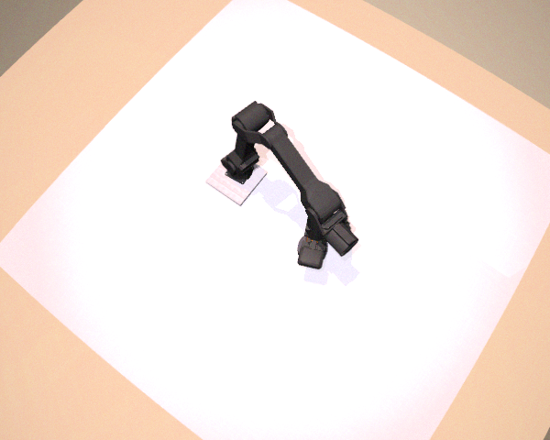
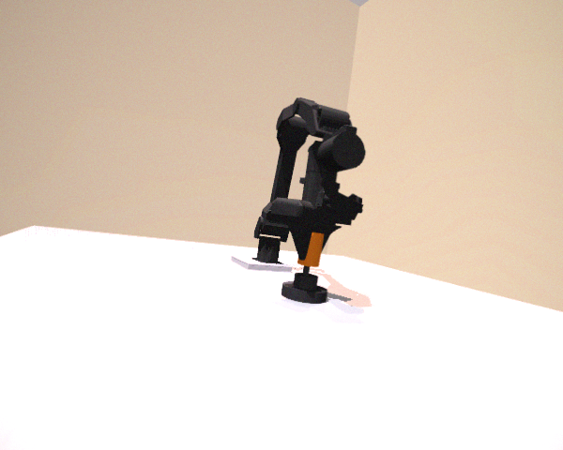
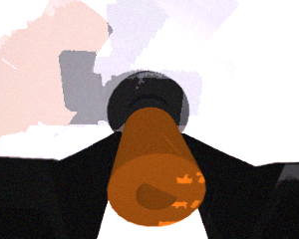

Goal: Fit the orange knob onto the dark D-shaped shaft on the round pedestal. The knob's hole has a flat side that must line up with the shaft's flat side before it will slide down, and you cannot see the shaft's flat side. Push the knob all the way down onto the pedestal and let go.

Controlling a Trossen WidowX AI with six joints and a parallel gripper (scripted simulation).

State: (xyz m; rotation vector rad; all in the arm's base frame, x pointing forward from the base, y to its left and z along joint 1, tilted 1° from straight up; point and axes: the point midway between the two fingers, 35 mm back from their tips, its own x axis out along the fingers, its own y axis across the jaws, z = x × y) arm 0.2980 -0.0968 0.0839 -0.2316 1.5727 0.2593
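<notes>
The orange knob is 20 mm above my gripper tip. From my gripper tip the other things lie so: pedestal: 40 mm below.
</notes>
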